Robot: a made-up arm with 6 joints.
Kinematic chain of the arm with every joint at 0, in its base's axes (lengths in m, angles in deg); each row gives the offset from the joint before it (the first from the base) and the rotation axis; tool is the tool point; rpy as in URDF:
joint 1: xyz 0 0 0.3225 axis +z
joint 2: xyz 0 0 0 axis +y
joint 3: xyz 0.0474 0 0.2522 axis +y
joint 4: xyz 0.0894 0 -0.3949 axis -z
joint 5: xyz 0 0 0 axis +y
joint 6: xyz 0.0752 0 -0.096 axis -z
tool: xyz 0 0 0 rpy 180 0 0
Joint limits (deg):
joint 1: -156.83..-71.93
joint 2: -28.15..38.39
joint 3: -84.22..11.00
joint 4: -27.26..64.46
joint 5: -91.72..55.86
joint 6: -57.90..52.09
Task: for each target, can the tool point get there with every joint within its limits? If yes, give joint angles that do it. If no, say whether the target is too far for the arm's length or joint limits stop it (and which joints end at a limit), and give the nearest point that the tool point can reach.
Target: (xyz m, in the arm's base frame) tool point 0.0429 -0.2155 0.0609
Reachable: yes | joints -81.12 32.45 -10.20 -4.27 -50.11 39.85
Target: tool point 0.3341 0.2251 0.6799
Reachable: no: joint limits stop it (at a limit: joint 1, joint 2, joint 3, joint 4, joint 5) | nearest point 0.0874 -0.1294 0.8475 | short by 0.463 m
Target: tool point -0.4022 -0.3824 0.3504
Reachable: yes | joints -131.85 20.54 -60.24 21.74 -42.01 13.27
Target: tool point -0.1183 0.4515 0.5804
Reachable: no: joint limits stop it (at a limit: joint 1, joint 2, joint 3, joint 4, joint 5) | nearest point -0.1863 0.0122 0.8079 | short by 0.499 m
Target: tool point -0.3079 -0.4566 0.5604
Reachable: yes | joints -115.98 6.85 -73.97 41.65 -33.22 -28.42
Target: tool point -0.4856 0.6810 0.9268
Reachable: no: too far | nearest point -0.2556 0.0103 0.8475 | short by 0.714 m
